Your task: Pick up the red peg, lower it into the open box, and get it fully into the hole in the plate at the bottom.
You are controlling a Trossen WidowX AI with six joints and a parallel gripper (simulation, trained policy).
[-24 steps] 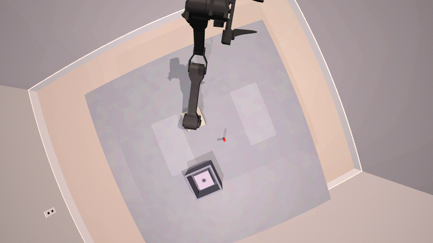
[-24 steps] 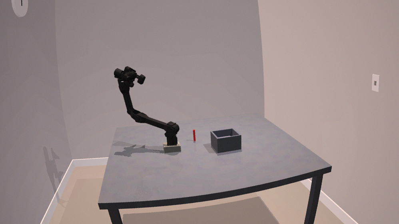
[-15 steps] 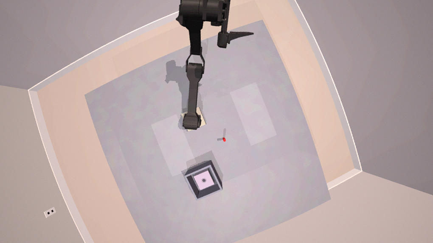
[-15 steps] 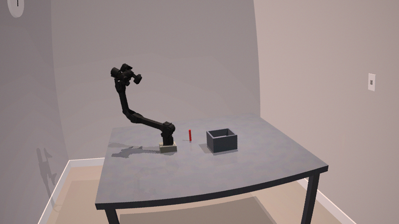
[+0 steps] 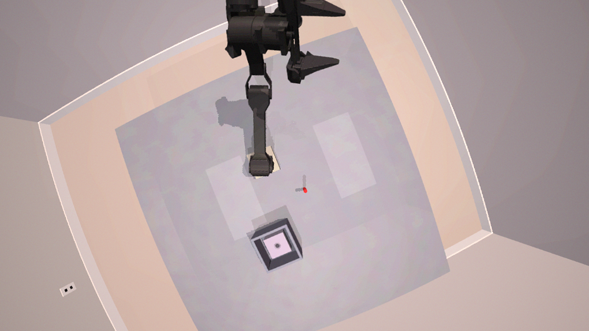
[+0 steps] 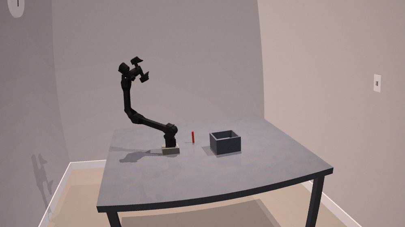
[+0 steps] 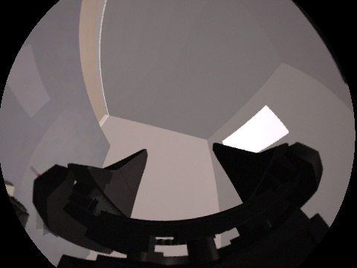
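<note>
Now: the red peg 51 cm below my gripper tip, 30 cm ahead of it and 12 cm to the right of it. From my gripper tip the other things lie so: dark box (52 cm below, 50 cm ahead, 29 cm to the right); pale plate (50 cm below, 50 cm ahead, 29 cm to the right).
</note>
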